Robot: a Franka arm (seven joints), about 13 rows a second.
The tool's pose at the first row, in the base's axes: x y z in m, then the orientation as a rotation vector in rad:
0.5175 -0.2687 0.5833 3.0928 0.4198 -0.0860
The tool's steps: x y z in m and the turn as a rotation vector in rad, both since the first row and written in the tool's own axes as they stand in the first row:
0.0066 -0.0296 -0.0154 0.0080 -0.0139 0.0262
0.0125 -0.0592 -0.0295 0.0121 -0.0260 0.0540
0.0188 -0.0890 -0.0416 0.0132 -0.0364 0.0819
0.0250 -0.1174 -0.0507 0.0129 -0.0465 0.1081
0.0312 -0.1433 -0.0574 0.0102 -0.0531 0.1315
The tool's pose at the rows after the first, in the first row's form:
0.5168 -0.2380 0.5980 3.1027 0.3793 -0.1090
0.5153 -0.2075 0.6113 3.1086 0.3359 -0.1282
0.5140 -0.1768 0.6227 3.1113 0.2922 -0.1440
0.5129 -0.1476 0.6311 3.1118 0.2510 -0.1590
0.5123 -0.1208 0.6371 3.1098 0.2143 -0.1680

